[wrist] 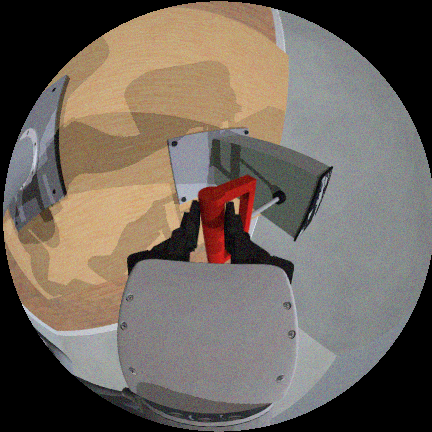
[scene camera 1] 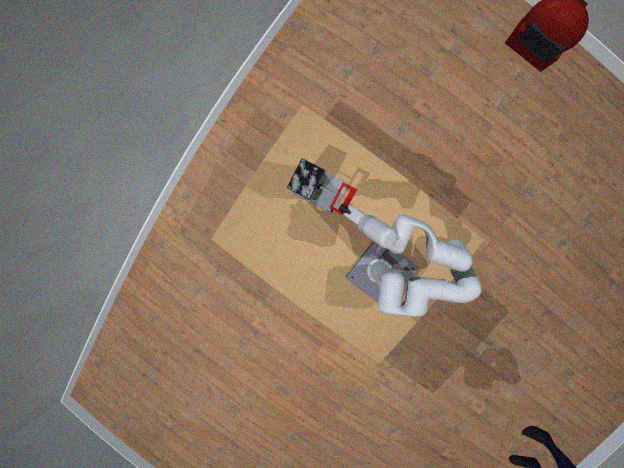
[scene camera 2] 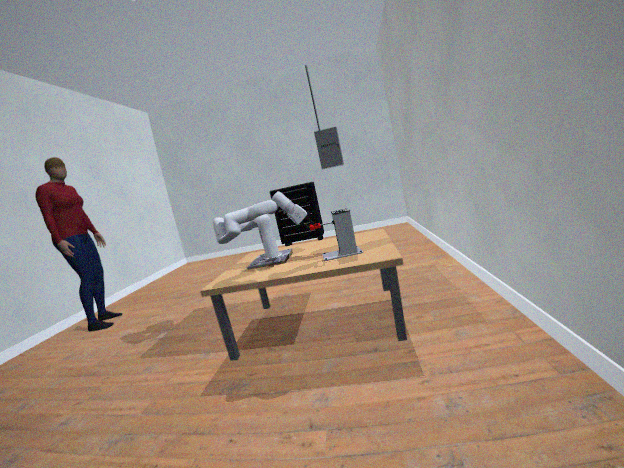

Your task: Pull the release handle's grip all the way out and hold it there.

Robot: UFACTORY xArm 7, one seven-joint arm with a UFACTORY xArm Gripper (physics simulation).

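Note:
The release handle's grip (scene camera 1: 350, 197) (scene camera 2: 315, 226) (wrist: 214, 225) is a red rectangular frame. It stands out from the upright grey housing (scene camera 2: 344, 232) (wrist: 292, 202), with a stretch of thin pale shaft (scene camera 2: 327, 223) (wrist: 266, 206) showing between them. In scene camera 1 the housing's dark patterned top (scene camera 1: 305, 178) shows. My gripper (scene camera 1: 344, 209) (wrist: 212, 211) is shut on the grip's near bar, with one black finger on each side of it and one finger inside the frame. In scene camera 2 the fingers are too small to make out.
The housing's baseplate (scene camera 1: 325, 203) (wrist: 190, 162) is on the wooden table (scene camera 1: 282, 241) (scene camera 2: 375, 243). My arm's base plate (scene camera 1: 361, 279) (wrist: 47, 130) stands on the same table. A person (scene camera 1: 564, 20) (scene camera 2: 60, 206) stands away from it. A black rack (scene camera 2: 316, 201) and a hanging grey box (scene camera 2: 328, 153) are behind.

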